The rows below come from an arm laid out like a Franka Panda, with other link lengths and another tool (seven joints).
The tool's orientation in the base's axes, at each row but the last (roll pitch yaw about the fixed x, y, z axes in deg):
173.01, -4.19, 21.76
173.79, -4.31, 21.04
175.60, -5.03, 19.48
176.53, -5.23, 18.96
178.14, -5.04, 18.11
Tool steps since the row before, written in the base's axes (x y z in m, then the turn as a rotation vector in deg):
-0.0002, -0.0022, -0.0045, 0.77, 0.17, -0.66
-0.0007, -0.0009, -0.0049, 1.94, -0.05, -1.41
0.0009, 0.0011, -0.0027, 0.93, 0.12, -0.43
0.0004, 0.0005, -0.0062, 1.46, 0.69, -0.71
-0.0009, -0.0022, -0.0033, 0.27, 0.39, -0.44
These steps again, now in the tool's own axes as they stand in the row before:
-0.0013, 0.0014, 0.0046, 0.73, 0.04, 0.73
-0.0013, 0.0001, 0.0048, 1.68, 0.57, 1.61
0.0010, -0.0009, 0.0027, 0.88, 0.16, 0.52
0.0000, -0.0007, 0.0062, 1.53, -0.23, 0.84
-0.0018, 0.0017, 0.0032, 0.34, -0.30, 0.46

